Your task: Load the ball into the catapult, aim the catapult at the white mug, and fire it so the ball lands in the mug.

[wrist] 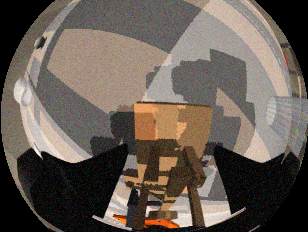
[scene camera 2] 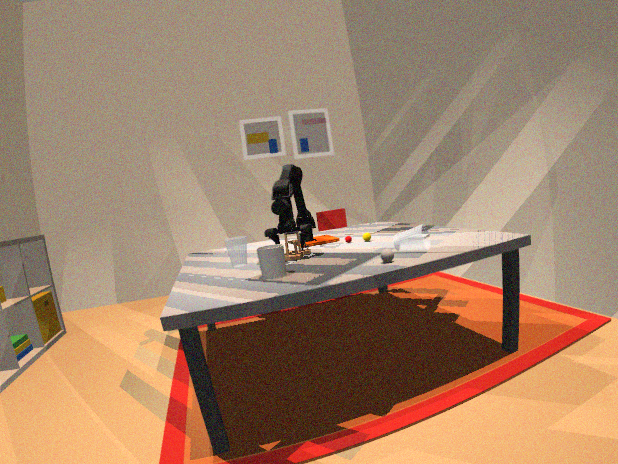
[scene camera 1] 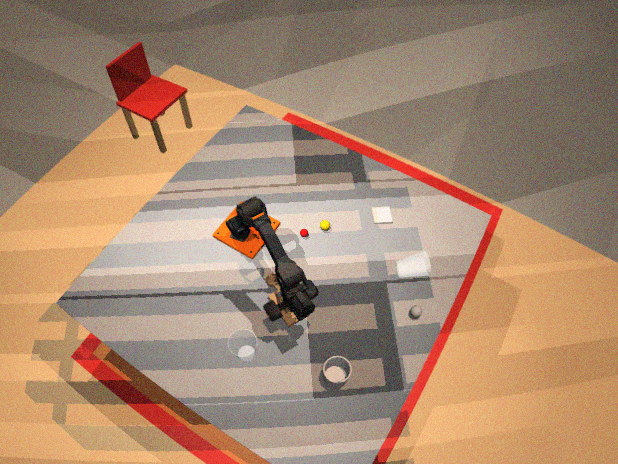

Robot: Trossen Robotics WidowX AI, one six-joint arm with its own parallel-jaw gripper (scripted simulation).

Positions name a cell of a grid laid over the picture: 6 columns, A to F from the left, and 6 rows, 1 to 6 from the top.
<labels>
white mug: scene camera 2 C4; scene camera 1 D5; not seen in the wrist view (out of frame)
</labels>
